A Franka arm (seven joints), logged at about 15 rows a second.
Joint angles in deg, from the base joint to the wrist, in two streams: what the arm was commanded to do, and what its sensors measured. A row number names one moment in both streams.
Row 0, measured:
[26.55, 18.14, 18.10, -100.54, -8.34, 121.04, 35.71]
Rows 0 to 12, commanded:
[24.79, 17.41, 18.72, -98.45, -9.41, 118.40, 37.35]
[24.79, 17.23, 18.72, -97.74, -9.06, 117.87, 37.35]
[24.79, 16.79, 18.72, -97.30, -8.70, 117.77, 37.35]
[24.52, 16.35, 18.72, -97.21, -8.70, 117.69, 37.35]
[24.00, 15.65, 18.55, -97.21, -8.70, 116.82, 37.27]
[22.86, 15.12, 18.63, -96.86, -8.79, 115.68, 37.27]
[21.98, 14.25, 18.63, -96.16, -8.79, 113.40, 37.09]
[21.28, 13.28, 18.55, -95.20, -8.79, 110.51, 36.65]
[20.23, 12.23, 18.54, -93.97, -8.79, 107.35, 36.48]
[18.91, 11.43, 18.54, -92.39, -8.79, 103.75, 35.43]
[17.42, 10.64, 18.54, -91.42, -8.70, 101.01, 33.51]
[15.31, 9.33, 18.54, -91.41, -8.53, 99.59, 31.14]
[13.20, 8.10, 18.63, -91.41, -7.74, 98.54, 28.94]
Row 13, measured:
[17.13, 10.23, 17.99, -91.64, -8.32, 101.00, 32.96]
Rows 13 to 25, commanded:
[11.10, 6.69, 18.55, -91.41, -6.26, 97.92, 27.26]
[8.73, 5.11, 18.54, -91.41, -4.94, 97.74, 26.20]
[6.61, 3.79, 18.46, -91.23, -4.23, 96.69, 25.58]
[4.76, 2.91, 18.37, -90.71, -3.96, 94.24, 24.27]
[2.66, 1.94, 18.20, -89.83, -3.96, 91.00, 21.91]
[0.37, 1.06, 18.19, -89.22, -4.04, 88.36, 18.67]
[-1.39, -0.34, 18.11, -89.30, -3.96, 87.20, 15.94]
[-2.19, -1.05, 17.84, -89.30, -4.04, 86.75, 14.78]
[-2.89, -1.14, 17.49, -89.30, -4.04, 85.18, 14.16]
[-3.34, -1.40, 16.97, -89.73, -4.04, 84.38, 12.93]
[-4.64, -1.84, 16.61, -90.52, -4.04, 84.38, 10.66]
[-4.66, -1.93, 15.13, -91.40, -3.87, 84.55, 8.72]
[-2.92, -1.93, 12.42, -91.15, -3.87, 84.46, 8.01]
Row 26, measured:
[-3.41, -1.22, 15.44, -89.66, -5.11, 84.42, 11.24]
